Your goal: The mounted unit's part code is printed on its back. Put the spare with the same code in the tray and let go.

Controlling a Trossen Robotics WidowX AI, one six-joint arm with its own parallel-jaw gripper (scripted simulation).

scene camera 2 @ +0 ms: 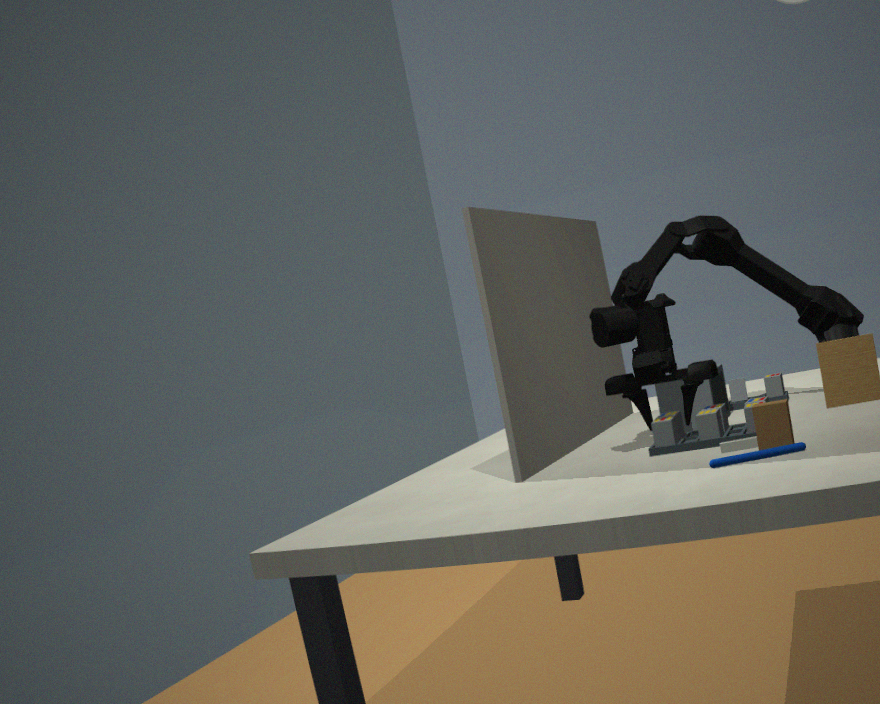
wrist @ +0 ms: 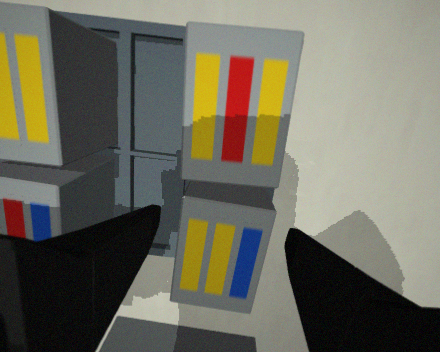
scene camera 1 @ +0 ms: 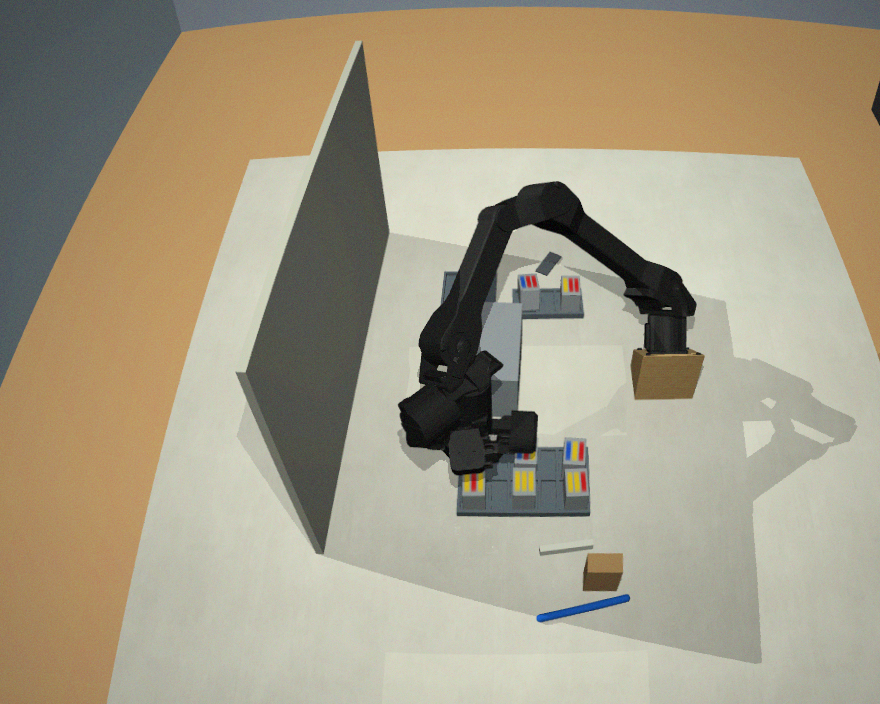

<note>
My gripper (scene camera 1: pixel 474 459) is open, holding nothing. Further things: a brown box (scene camera 2: pixel 772 420), a blue rod (scene camera 2: pixel 792 448), a grey holder (scene camera 1: pixel 549 298), a grey mounted unit (scene camera 1: pixel 502 333) and a grey wall panel (scene camera 1: pixel 299 364).
The brown box is seen too in scene camera 1 (scene camera 1: pixel 602 572). The blue rod also shows in scene camera 1 (scene camera 1: pixel 604 603). My gripper is seen too in scene camera 2 (scene camera 2: pixel 670 427) and in the wrist view (wrist: pixel 223 225). The wrist view does not show the brown box: it is out of frame. The wrist view misses the blue rod: it is out of frame.
</note>
